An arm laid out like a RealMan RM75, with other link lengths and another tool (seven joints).
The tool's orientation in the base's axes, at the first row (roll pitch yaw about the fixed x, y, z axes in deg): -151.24, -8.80, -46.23
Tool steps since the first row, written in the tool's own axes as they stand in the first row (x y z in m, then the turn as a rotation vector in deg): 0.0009, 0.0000, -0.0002, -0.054, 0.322, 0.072; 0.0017, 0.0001, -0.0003, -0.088, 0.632, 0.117; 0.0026, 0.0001, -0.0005, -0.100, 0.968, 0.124; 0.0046, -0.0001, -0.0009, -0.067, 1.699, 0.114; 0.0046, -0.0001, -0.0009, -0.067, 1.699, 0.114; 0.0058, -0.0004, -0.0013, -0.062, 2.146, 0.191; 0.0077, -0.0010, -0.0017, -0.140, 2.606, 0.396; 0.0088, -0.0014, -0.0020, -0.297, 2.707, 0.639; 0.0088, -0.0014, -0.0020, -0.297, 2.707, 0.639
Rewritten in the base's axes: 0.0005, -0.0007, 0.0003, -0.193, -0.157, -0.224; 0.0010, -0.0013, 0.0005, -0.377, -0.326, -0.415; 0.0015, -0.0020, 0.0008, -0.577, -0.538, -0.583; 0.0028, -0.0034, 0.0015, -0.985, -1.046, -0.917; 0.0028, -0.0034, 0.0015, -0.985, -1.046, -0.917; 0.0036, -0.0042, 0.0022, -1.208, -1.326, -1.195; 0.0051, -0.0052, 0.0031, -1.438, -1.526, -1.604; 0.0060, -0.0058, 0.0037, -1.498, -1.423, -1.886; 0.0060, -0.0058, 0.0037, -1.498, -1.423, -1.886
